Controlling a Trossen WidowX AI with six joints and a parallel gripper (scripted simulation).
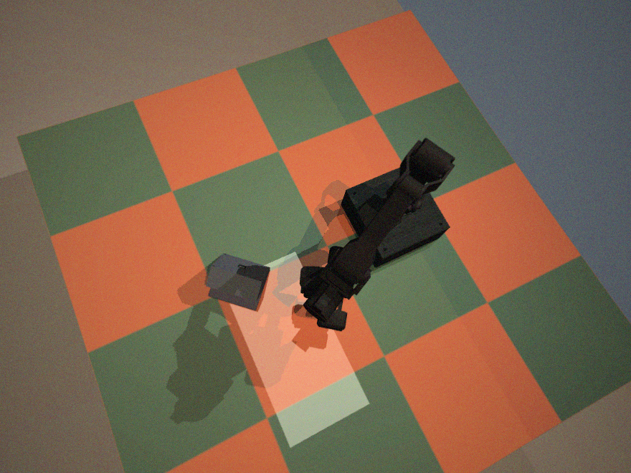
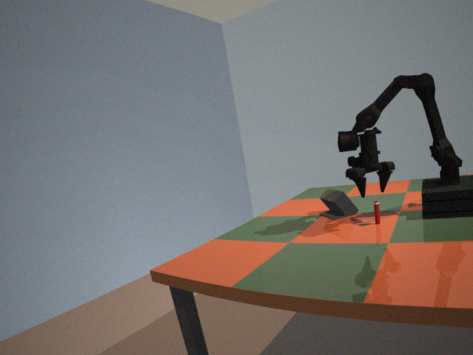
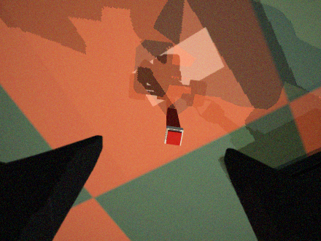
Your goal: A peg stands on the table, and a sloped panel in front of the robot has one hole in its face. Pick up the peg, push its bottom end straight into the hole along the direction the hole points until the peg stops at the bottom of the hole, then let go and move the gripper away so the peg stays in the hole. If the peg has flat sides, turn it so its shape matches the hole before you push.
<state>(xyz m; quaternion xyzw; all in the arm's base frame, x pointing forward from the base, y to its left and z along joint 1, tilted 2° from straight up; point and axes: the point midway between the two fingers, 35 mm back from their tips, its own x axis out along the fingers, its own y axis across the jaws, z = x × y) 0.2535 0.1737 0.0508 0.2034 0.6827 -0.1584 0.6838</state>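
Now: gripper tip 5 cm above the red square peg, 1 cm to the left of it and 1 cm past it. Round my gripper tip: grey sloped panel (20 cm ahead, 13 cm to the right, 6 cm below).
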